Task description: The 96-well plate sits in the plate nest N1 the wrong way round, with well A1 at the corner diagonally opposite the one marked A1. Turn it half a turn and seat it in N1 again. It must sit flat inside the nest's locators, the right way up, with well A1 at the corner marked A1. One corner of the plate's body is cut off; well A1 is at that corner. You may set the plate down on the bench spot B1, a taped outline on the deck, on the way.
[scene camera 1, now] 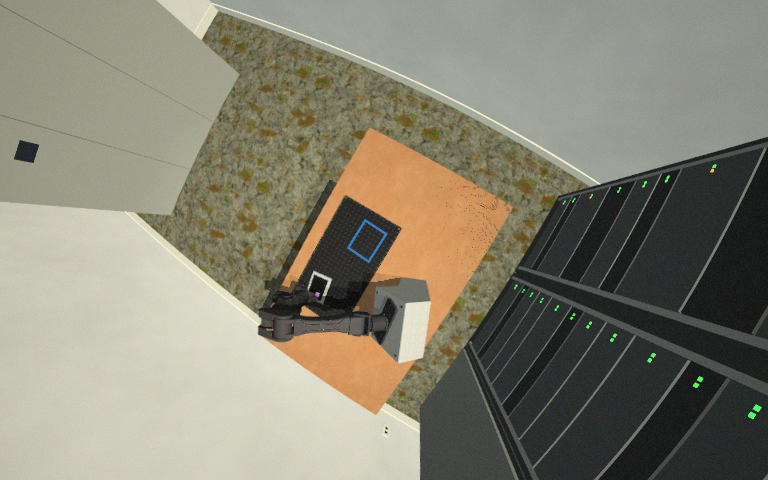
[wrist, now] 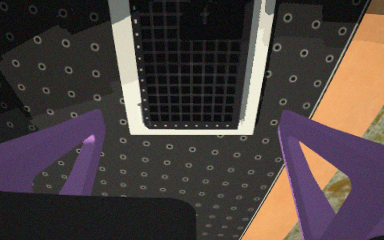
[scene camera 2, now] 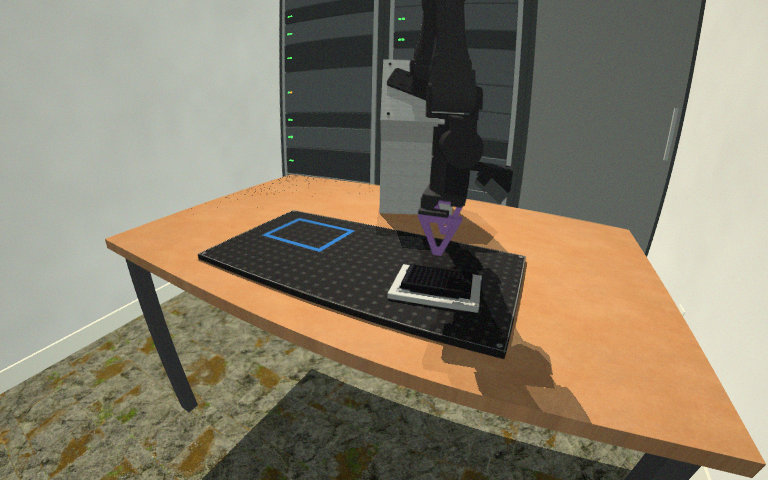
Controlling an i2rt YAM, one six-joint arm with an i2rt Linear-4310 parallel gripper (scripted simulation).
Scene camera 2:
my gripper: 440, 244
black 96-well plate: 451, 283
plate nest N1: 438, 301
